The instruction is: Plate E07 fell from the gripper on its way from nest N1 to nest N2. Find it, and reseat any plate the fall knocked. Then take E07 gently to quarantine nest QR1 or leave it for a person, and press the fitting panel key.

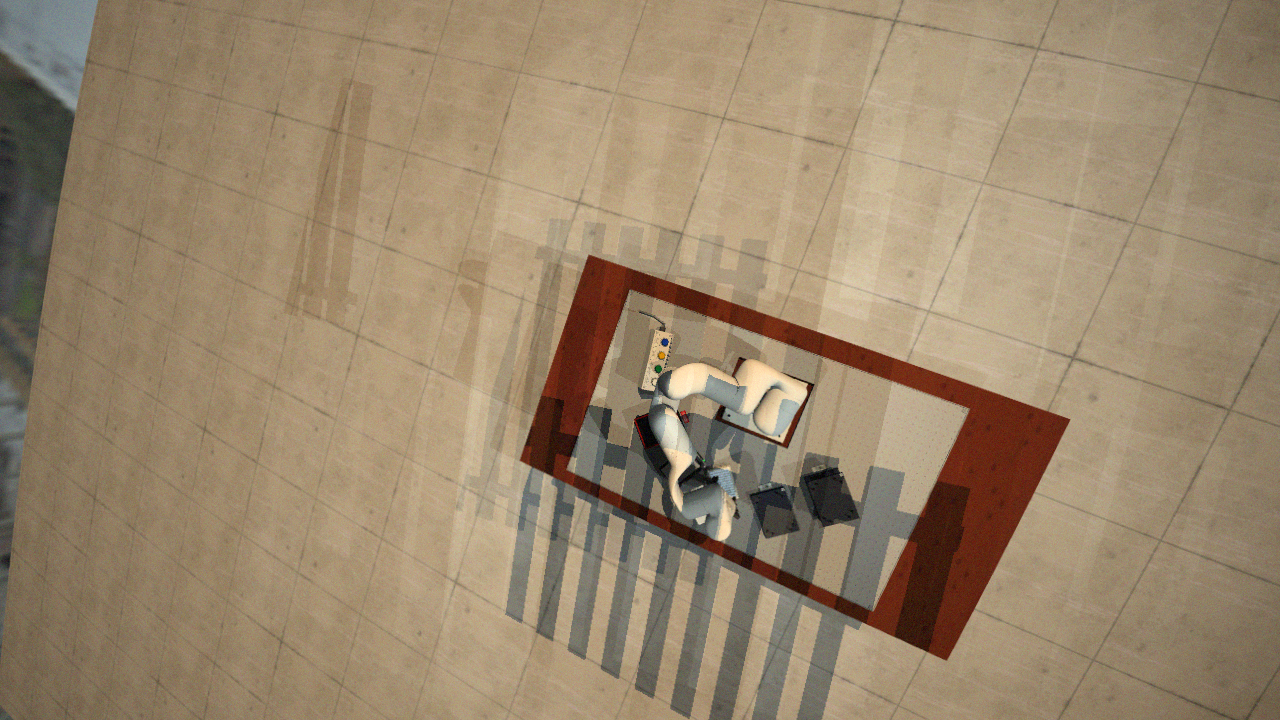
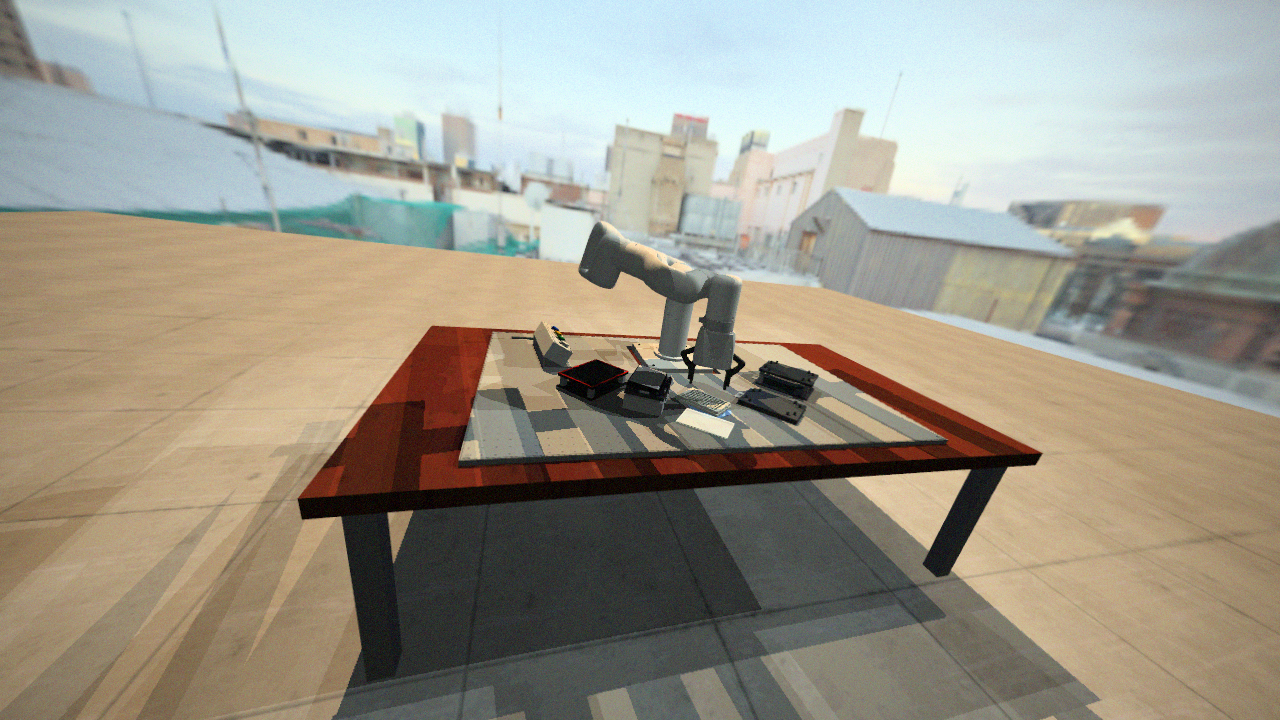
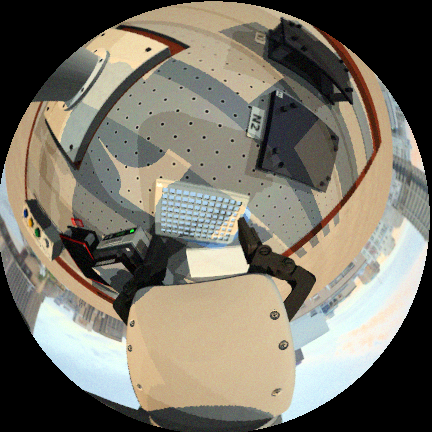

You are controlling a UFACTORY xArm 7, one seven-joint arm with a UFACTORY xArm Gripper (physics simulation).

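Frame: origin at the arm's base, x right, y ahead, z up, level; metres.
Where they show: gripper, fingertip midpoint: (image 1: pixel 723 488) (image 2: pixel 707 384) (image 3: pixel 198 236); arm's base, link origin: (image 2: pixel 670 354).
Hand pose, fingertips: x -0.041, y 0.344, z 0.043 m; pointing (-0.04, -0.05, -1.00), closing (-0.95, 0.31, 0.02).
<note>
Each offset is from my fingertips to the top centre of the thing. "spot": to the spot under its first point. Level surfaces: height alone.
A pale plate with a grid of wells @[spot: dy -0.016, dx +0.000, dz -0.047 m] (image 1: pixel 725 480) (image 2: pixel 704 400) (image 3: pixel 200 212) lies on the pegboard, with a blue patch @[spot: dy +0.052, dx -0.056, dz -0.056 m] (image 3: pixel 245 220) at its edge. No label on it is readable. A blank white rectangular piece @[dy +0.119, dx +0.025, dz -0.049 m] (image 2: pixel 705 422) (image 3: pixel 217 262) lies beside it. My gripper (image 1: pixel 719 488) (image 2: pixel 708 385) (image 3: pixel 198 236) is open and empty, above the plate's side nearest the white piece. Black nest N2 @[dy -0.015, dx -0.205, dz -0.033 m] (image 1: pixel 774 510) (image 2: pixel 771 405) (image 3: pixel 300 140) and nest N1 @[dy -0.177, dx -0.318, dz +0.007 m] (image 1: pixel 828 495) (image 2: pixel 785 377) (image 3: pixel 310 60) stand to one side. A red-edged black tray @[dy -0.057, dx +0.308, dz -0.011 m] (image 1: pixel 642 431) (image 2: pixel 592 376) (image 3: pixel 77 247) stands on the other side.
A dark device with a green display (image 2: pixel 648 383) (image 3: pixel 117 240) stands between the tray and the plate. The key panel @[dy -0.262, dx +0.451, dz +0.027 m] (image 1: pixel 650 358) (image 2: pixel 547 344) (image 3: pixel 42 237) has blue, yellow, green and white keys. The arm's base plate (image 3: pixel 115 75) is behind. The red table @[dz -0.070 m] (image 1: pixel 1011 465) (image 2: pixel 375 429) surrounds the pegboard.
</note>
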